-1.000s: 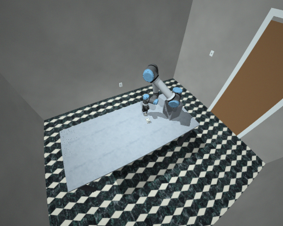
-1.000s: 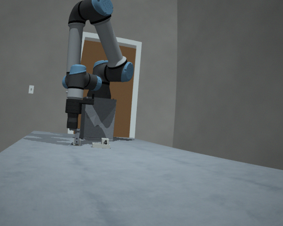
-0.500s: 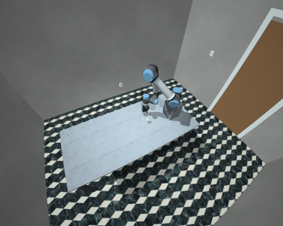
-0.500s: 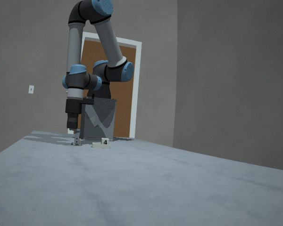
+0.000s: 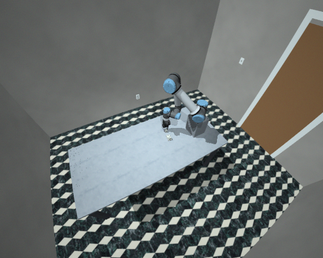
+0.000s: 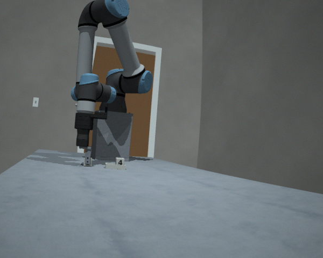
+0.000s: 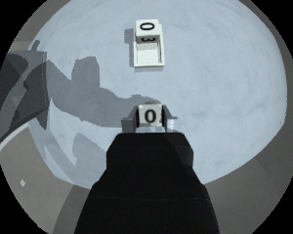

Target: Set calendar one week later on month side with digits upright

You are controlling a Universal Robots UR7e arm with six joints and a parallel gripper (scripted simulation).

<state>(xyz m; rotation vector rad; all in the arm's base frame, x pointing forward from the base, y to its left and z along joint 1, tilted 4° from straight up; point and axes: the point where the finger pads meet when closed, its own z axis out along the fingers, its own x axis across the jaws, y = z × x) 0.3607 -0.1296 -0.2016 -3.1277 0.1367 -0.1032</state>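
The white calendar tray is 1 cm ahead of my hand, 11 cm to the left of it and 2 cm below it.
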